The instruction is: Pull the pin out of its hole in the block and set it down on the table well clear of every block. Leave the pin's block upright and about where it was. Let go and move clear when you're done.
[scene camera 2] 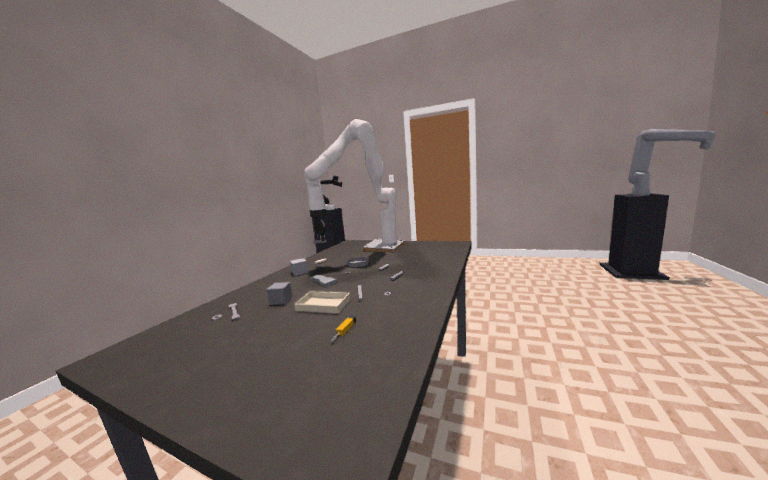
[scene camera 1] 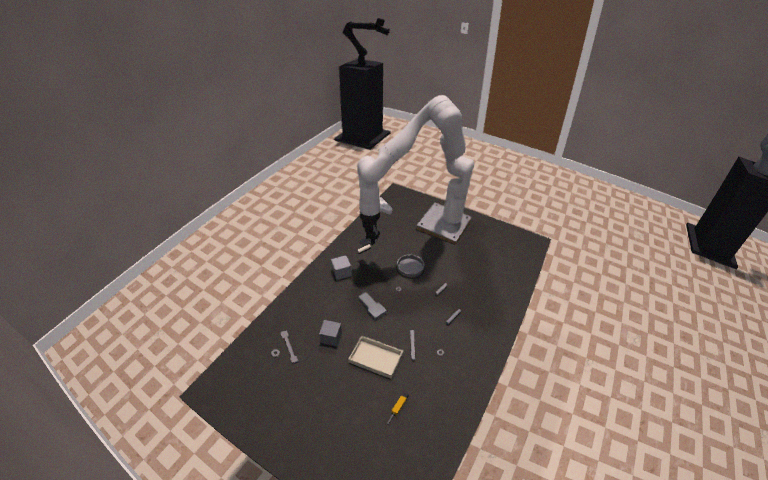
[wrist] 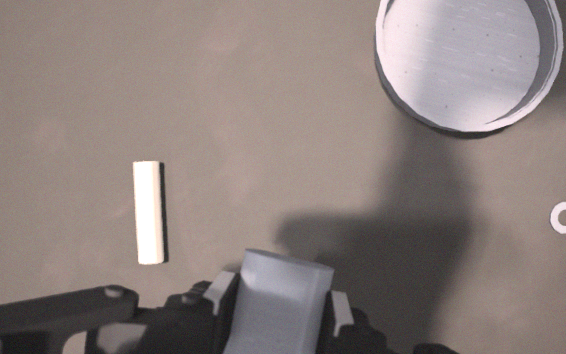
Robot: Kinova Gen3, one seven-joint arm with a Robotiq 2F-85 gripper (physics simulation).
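Frame: origin at the arm's base, x back, y right, z up, level; millimetres.
Where they show: gripper, fingertip midpoint: [scene camera 2: 321, 241] [scene camera 1: 370, 241] [wrist: 278, 308]; arm's base at its link origin: [scene camera 2: 389, 241] [scene camera 1: 452, 217].
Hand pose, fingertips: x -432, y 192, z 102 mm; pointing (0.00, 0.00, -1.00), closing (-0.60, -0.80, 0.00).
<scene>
Each offset is from my fingertips to the centre of the thing. Level surfaces: height alone.
In the wrist view my gripper [scene camera 1: 370, 241] [scene camera 2: 320, 240] [wrist: 278, 308] is shut on a smooth grey pin {dx -8, dy +6, dz +4 mm} [wrist: 280, 300], whose end sticks out between the fingertips. It hangs well above the black table {dz -128 mm} [scene camera 1: 317, 430] [scene camera 2: 254, 384], between the light grey block and the round dish. The light grey block {dx -100, dy +78, dz -98 mm} [scene camera 1: 341, 268] [scene camera 2: 298, 267] stands upright near the table's far left edge, apart from the gripper. A darker grey block {dx -384, dy -64, dz -98 mm} [scene camera 1: 330, 333] [scene camera 2: 279, 293] stands upright farther from the robot base. No hole can be made out in either block.
A cream bar {dx +60, dy +69, dz -120 mm} [scene camera 1: 364, 247] [scene camera 2: 320, 260] [wrist: 148, 212] lies near the light block. A round metal dish {dx +64, dy -152, dz -117 mm} [scene camera 1: 410, 266] [scene camera 2: 357, 262] [wrist: 465, 55] stands to the right. A stepped grey piece {dx -192, dy -115, dz -120 mm} [scene camera 1: 372, 305], a cream tray {dx -379, dy -242, dz -116 mm} [scene camera 1: 375, 356], a yellow screwdriver {dx -511, dy -392, dz -120 mm} [scene camera 1: 399, 404], a wrench {dx -496, dy +42, dz -125 mm} [scene camera 1: 288, 346], small rings and grey bars lie farther off.
</scene>
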